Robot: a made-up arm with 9 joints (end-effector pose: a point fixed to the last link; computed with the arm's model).
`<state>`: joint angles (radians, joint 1 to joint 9).
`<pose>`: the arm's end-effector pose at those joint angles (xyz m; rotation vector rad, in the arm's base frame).
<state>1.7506 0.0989 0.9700 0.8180 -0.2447 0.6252 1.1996 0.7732 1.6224</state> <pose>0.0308 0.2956 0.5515 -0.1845 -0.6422 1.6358</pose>
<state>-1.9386 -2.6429 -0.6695 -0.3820 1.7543 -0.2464 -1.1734 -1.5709 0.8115</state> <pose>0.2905 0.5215 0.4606 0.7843 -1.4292 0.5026</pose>
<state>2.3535 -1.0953 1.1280 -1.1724 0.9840 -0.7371 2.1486 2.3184 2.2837</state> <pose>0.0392 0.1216 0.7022 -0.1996 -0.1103 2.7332</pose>
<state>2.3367 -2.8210 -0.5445 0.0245 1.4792 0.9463 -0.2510 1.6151 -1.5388</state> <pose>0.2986 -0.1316 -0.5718 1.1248 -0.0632 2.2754</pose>
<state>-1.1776 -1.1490 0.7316 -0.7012 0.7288 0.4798 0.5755 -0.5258 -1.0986</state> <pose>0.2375 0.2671 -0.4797 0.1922 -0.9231 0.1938</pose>
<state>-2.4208 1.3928 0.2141 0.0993 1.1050 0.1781 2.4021 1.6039 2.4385</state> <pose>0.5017 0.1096 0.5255 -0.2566 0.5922 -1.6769</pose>
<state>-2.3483 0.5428 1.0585 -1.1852 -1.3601 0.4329 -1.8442 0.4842 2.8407</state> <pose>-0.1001 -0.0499 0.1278 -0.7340 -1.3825 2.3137</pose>
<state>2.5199 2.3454 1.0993 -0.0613 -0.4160 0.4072 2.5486 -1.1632 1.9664</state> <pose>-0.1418 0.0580 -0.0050 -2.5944 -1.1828 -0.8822</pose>
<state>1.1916 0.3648 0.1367 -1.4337 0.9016 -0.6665 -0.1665 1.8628 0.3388</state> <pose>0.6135 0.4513 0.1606 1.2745 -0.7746 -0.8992</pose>
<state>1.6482 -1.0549 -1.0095 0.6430 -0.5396 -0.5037 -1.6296 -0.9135 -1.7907</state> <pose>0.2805 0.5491 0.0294 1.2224 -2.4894 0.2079</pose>
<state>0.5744 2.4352 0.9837 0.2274 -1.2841 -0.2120 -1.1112 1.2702 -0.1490</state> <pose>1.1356 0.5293 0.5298 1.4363 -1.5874 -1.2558</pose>
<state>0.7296 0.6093 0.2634 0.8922 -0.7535 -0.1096 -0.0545 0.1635 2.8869</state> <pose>-0.4217 0.1767 0.0278 -0.2160 -1.5979 0.2739</pose>
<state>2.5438 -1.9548 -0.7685 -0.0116 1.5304 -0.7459 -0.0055 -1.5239 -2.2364</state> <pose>-0.2296 -0.4827 -0.0717 -0.2584 -0.5908 0.8491</pose>
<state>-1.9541 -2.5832 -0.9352 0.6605 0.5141 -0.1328 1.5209 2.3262 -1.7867</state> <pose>-0.3593 0.3579 -0.3203 1.9193 -0.5952 0.9593</pose>
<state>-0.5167 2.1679 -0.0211 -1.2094 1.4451 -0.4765 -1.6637 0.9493 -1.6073</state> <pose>-0.2098 -0.3573 0.3977 2.1886 1.1542 0.2235</pose>
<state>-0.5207 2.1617 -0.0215 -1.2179 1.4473 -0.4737 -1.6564 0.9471 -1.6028</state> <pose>-0.2145 -0.3564 0.3900 2.1779 1.1421 0.2471</pose>
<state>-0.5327 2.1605 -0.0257 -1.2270 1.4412 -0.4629 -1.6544 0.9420 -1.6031</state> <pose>-0.2235 -0.3506 0.3854 2.1672 1.1148 0.2618</pose>
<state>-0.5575 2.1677 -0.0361 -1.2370 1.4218 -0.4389 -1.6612 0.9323 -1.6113</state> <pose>-0.2399 -0.3361 0.3853 2.1575 1.0621 0.2617</pose>
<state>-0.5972 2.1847 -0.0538 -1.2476 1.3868 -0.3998 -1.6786 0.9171 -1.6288</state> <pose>-0.2643 -0.3107 0.3894 2.1500 0.9800 0.2447</pose>
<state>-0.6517 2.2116 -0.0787 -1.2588 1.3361 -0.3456 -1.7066 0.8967 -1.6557</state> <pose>-0.2952 -0.2731 0.3952 2.1457 0.8682 0.2125</pose>
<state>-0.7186 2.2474 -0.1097 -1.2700 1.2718 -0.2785 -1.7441 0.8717 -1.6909</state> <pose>-0.3292 -0.2234 0.4001 2.1461 0.7310 0.1680</pose>
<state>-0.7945 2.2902 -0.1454 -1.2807 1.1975 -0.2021 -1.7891 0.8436 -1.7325</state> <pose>-0.3613 -0.1643 0.4023 2.1518 0.5761 0.1154</pose>
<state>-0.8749 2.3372 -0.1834 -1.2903 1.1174 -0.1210 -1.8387 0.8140 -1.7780</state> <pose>-0.3869 -0.1008 0.4014 2.1624 0.4143 0.0595</pose>
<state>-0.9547 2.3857 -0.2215 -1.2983 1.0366 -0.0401 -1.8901 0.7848 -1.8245</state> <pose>-0.4034 -0.0384 0.3992 2.1774 0.2566 0.0033</pose>
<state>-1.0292 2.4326 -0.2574 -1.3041 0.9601 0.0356 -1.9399 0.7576 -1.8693</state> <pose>-0.4108 0.0171 0.3974 2.1954 0.1137 -0.0500</pose>
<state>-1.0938 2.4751 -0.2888 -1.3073 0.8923 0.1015 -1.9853 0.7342 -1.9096</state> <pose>-0.4111 0.0617 0.3981 2.2148 -0.0053 -0.0988</pose>
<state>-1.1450 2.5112 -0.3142 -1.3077 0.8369 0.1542 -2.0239 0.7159 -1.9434</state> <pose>-0.4074 0.0939 0.4021 2.2341 -0.0950 -0.1427</pose>
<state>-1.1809 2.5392 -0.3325 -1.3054 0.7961 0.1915 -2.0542 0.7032 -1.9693</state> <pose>-0.4023 0.1140 0.4093 2.2517 -0.1535 -0.1807</pose>
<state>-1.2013 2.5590 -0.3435 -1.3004 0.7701 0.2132 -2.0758 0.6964 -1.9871</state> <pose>-0.3976 0.1232 0.4193 2.2667 -0.1817 -0.2139</pose>
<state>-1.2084 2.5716 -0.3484 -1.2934 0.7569 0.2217 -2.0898 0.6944 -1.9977</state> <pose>-0.3937 0.1244 0.4313 2.2788 -0.1856 -0.2427</pose>
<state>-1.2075 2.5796 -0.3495 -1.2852 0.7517 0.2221 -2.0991 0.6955 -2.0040</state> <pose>-0.3904 0.1208 0.4443 2.2889 -0.1748 -0.2689</pose>
